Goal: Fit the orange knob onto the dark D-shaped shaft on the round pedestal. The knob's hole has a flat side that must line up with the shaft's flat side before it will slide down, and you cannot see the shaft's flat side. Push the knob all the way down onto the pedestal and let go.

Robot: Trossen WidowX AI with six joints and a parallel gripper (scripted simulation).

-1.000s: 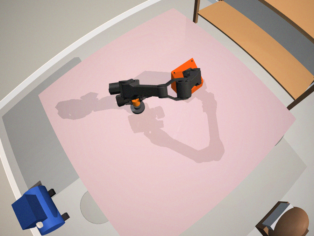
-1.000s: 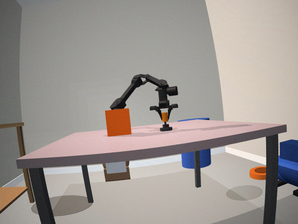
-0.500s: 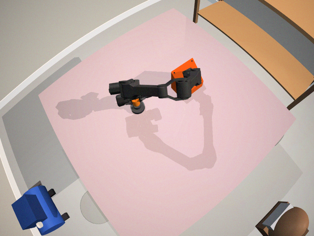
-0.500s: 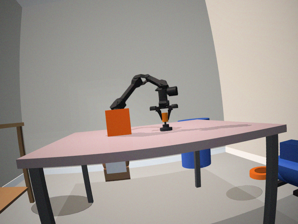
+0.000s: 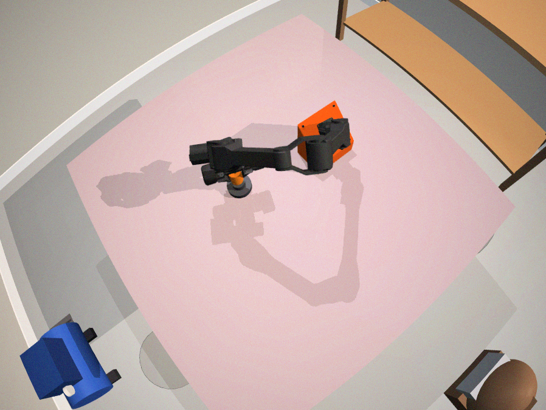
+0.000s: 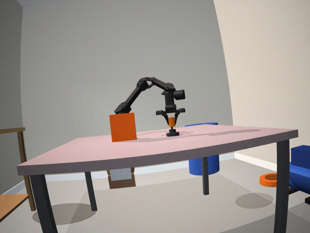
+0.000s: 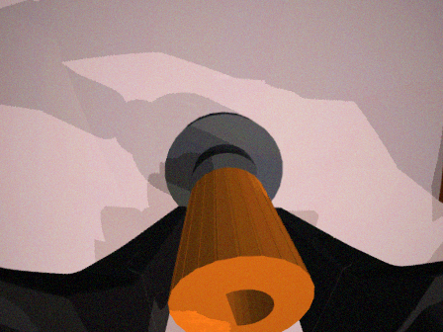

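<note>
Now: gripper tip 20 mm below the orange knob. The rest, counted from my gripper tip: pedestal (40 mm below).
</note>
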